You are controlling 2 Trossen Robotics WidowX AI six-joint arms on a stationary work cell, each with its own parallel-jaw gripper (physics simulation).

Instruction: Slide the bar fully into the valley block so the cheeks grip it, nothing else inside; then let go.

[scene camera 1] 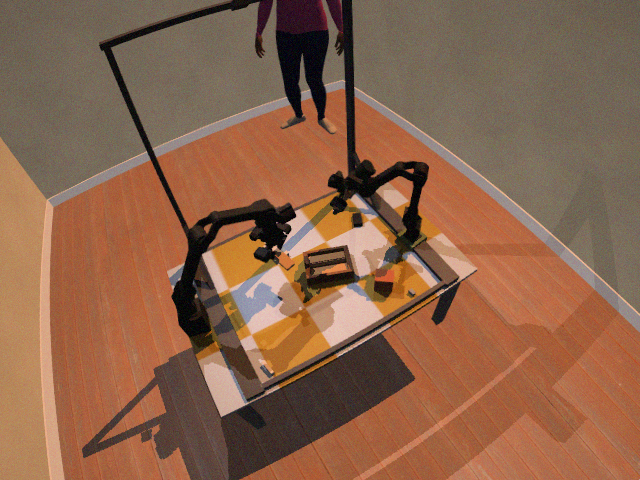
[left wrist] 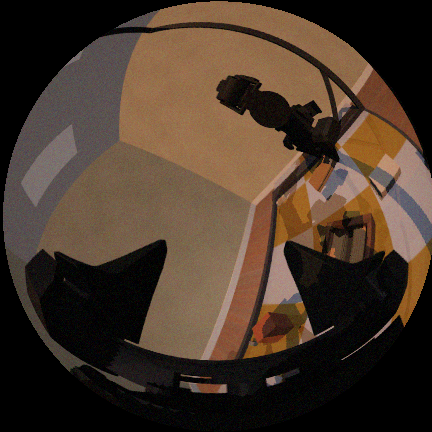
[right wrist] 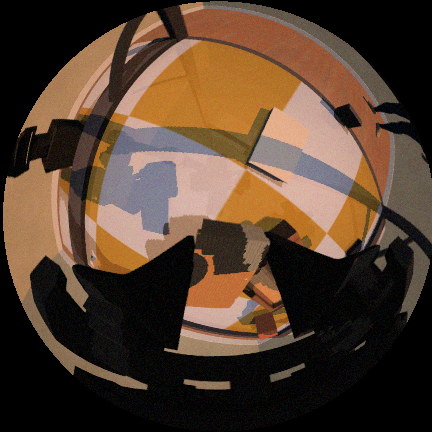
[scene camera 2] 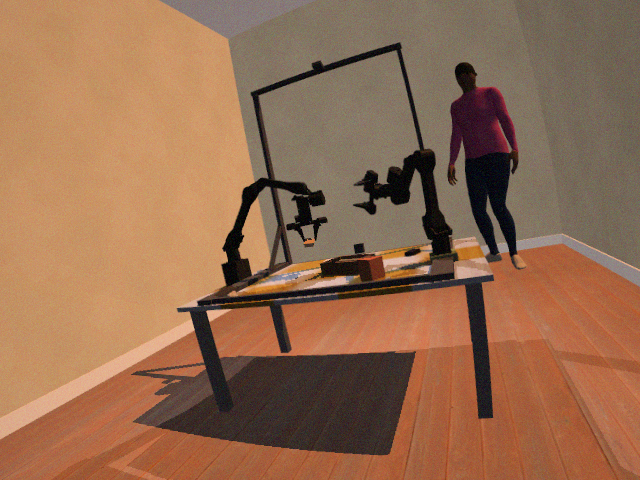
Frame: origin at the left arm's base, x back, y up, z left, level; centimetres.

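Seen in the pictures: left gripper, fingertip midpoint: (scene camera 1: 338, 207) (left wrist: 227, 247) (scene camera 2: 353, 195); right gripper, fingertip midpoint: (scene camera 1: 276, 254) (left wrist: 331, 159) (right wrist: 229, 239) (scene camera 2: 310, 241); left arm's base, link origin: (scene camera 1: 412, 235) (scene camera 2: 442, 252); right arm's base, link origin: (scene camera 1: 188, 311) (scene camera 2: 234, 261).
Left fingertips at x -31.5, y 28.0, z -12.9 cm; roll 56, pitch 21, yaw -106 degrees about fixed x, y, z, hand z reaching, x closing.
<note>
Pixels of each thing's top centre, then the offset from my left fingertips to it.
- orange-brown wooden block, top centre: (right wrist: 217, 293) (left wrist: 318, 165) (scene camera 1: 281, 256) (scene camera 2: 308, 238) dx -24.8, dy -15.0, dz -5.3 cm
- red block, top centre: (left wrist: 262, 327) (right wrist: 267, 334) (scene camera 2: 369, 257) (scene camera 1: 384, 275) dx +4.6, dy -23.5, dz +22.7 cm
- dark block, top centre: (right wrist: 355, 114) (scene camera 2: 358, 243) dx -8.4, dy -25.3, dz -39.0 cm
- pale slab, top centre: (right wrist: 282, 143) (left wrist: 384, 171) dx -20.7, dy -28.9, dz -20.9 cm
- small grey piece, top centre: (scene camera 1: 412, 291) dx +11.0, dy -29.3, dz +33.3 cm
An orange-brown wooden block (scene camera 1: 285, 260) (scene camera 2: 308, 242) (left wrist: 320, 175) (right wrist: 220, 287), seemingly the bar, hangs above the table. My right gripper (scene camera 1: 273, 250) (scene camera 2: 308, 238) (right wrist: 229, 239) is shut on it; one face looks ribbed and partly shaded. A dark-brown walled wooden piece (scene camera 1: 330, 279) (scene camera 2: 338, 266) (left wrist: 371, 235), seemingly the valley block, sits mid-table with a long channel between pale inner faces. It stands to the right of the held bar in scene camera 1, apart from it. My left gripper (scene camera 1: 336, 193) (scene camera 2: 356, 194) (left wrist: 227, 247) is open and empty, raised above the back right of the table.
A red block (scene camera 1: 384, 279) (scene camera 2: 371, 268) (left wrist: 274, 325) (right wrist: 266, 324) stands right of the walled piece. A dark block (scene camera 1: 356, 219) (scene camera 2: 358, 248) (right wrist: 347, 116) stands toward the back. A pale slab (left wrist: 387, 172) (right wrist: 287, 132) lies on the table. A small grey piece (scene camera 1: 410, 292) lies near the front edge.
</note>
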